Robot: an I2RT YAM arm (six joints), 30 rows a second.
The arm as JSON. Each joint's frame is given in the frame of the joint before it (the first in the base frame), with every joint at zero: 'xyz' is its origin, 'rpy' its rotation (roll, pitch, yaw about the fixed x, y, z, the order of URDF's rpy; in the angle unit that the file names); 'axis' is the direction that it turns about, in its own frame. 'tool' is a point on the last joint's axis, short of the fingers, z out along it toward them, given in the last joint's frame.
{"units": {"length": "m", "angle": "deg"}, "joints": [
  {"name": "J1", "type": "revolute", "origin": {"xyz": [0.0, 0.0, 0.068], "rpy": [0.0, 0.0, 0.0]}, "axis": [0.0, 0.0, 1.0]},
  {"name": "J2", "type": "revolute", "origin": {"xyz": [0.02, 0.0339, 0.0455], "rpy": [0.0, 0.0, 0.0]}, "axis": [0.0, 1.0, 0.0]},
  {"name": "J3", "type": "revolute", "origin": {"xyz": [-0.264, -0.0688, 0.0], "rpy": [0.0, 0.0, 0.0]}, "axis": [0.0, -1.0, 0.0]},
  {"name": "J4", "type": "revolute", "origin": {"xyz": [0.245, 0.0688, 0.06], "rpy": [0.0, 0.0, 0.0]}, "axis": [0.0, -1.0, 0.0]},
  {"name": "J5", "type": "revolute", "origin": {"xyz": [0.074, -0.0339, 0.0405], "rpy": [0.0, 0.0, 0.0]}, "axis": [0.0, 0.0, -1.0]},
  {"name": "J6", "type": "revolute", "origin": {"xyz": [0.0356, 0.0, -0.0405], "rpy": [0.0, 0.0, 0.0]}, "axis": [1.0, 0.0, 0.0]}
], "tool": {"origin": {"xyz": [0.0, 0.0, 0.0], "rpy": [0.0, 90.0, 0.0]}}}
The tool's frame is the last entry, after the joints.
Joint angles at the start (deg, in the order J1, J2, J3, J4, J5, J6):
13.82 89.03 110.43 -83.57 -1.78 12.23
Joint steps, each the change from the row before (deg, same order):
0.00 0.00 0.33 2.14 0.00 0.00
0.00 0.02 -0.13 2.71 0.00 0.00
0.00 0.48 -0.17 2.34 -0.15 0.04
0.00 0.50 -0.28 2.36 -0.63 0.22
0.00 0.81 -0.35 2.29 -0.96 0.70
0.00 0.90 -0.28 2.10 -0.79 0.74
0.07 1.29 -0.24 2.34 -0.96 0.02
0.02 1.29 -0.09 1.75 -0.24 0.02
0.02 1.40 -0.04 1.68 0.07 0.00
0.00 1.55 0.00 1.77 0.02 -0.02
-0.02 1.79 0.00 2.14 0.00 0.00
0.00 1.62 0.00 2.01 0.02 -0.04
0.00 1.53 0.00 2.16 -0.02 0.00
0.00 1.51 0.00 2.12 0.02 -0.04
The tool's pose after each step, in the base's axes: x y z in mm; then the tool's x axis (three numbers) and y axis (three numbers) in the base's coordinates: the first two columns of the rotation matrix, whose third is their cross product. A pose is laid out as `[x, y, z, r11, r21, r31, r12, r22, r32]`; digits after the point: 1 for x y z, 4 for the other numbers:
[267.9, 67.0, 429.3, -0.8732, 0.0033, -0.4874, -0.0706, 0.9886, 0.1331]
[272.4, 68.2, 431.3, -0.8512, 0.0087, -0.5247, -0.0765, 0.9871, 0.1404]
[278.8, 69.8, 430.8, -0.8362, 0.0130, -0.5483, -0.0814, 0.9857, 0.1476]
[285.2, 71.8, 429.7, -0.8229, 0.0201, -0.5679, -0.0883, 0.9827, 0.1627]
[293.1, 74.3, 426.8, -0.8151, 0.0340, -0.5783, -0.0909, 0.9784, 0.1857]
[301.0, 76.8, 423.4, -0.8091, 0.0482, -0.5857, -0.0912, 0.9743, 0.2061]
[311.0, 80.3, 418.3, -0.8034, 0.0486, -0.5934, -0.1045, 0.9697, 0.2210]
[320.1, 82.8, 413.1, -0.8003, 0.0493, -0.5975, -0.1084, 0.9683, 0.2251]
[329.6, 85.2, 407.2, -0.7977, 0.0497, -0.6009, -0.1089, 0.9683, 0.2248]
[339.7, 87.7, 400.6, -0.7954, 0.0500, -0.6040, -0.1099, 0.9682, 0.2248]
[351.4, 90.5, 392.7, -0.7918, 0.0512, -0.6086, -0.1109, 0.9679, 0.2256]
[361.8, 93.0, 385.3, -0.7876, 0.0515, -0.6140, -0.1127, 0.9677, 0.2257]
[371.8, 95.5, 378.5, -0.7811, 0.0531, -0.6222, -0.1153, 0.9670, 0.2273]
[381.4, 97.9, 371.4, -0.7745, 0.0541, -0.6303, -0.1180, 0.9665, 0.2279]

